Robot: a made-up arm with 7 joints.
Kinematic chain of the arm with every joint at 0, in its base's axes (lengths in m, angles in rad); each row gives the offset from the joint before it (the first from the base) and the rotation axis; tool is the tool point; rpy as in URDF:
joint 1: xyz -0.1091 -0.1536 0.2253 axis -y
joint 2: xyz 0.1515 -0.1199 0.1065 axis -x
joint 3: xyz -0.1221 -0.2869 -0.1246 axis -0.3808 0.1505 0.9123
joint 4: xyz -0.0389 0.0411 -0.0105 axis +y
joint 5: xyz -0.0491 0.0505 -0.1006 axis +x
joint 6: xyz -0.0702 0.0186 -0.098 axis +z
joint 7: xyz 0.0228 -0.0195 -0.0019 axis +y
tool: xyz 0.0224 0.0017 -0.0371 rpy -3.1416 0 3.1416
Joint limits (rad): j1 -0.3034..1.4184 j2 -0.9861..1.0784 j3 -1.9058..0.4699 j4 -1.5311..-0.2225 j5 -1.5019..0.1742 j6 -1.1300..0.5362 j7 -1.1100..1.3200
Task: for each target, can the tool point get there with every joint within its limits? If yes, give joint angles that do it. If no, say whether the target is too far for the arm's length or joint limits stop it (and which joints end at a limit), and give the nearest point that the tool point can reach.
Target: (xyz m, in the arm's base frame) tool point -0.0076 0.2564 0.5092
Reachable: no: joint limits stop it (at a limit: joint 1, joint 2, joint 4, joint 5, joint 6) | nearest point 0.0294 -0.0476 0.3617 | short by 0.340 m
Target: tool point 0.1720 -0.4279 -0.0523
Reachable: yes | joints 0.3397 -0.6106 -1.6426 -1.2577 -0.3325 -0.4380 0.6105
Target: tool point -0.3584 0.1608 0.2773
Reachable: no: joint limits stop it (at a limit: joint 1, joint 2, joint 4, joint 5, joint 6, joint 7) | nearest point -0.2204 -0.0212 0.0554 | short by 0.318 m
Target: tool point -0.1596 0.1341 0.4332
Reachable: no: joint limits stop it (at a limit: joint 1, joint 2, joint 4, joint 5, joint 6, joint 7) | nearest point 0.0147 -0.0465 0.3495 | short by 0.265 m
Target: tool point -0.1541 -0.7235 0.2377
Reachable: yes | joints 0.7722 0.8665 0.2258 -0.3493 -0.0097 -0.3034 -0.1203
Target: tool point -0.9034 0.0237 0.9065
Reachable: no: too far | nearest point -0.4472 -0.5770 0.5200 | short by 0.848 m
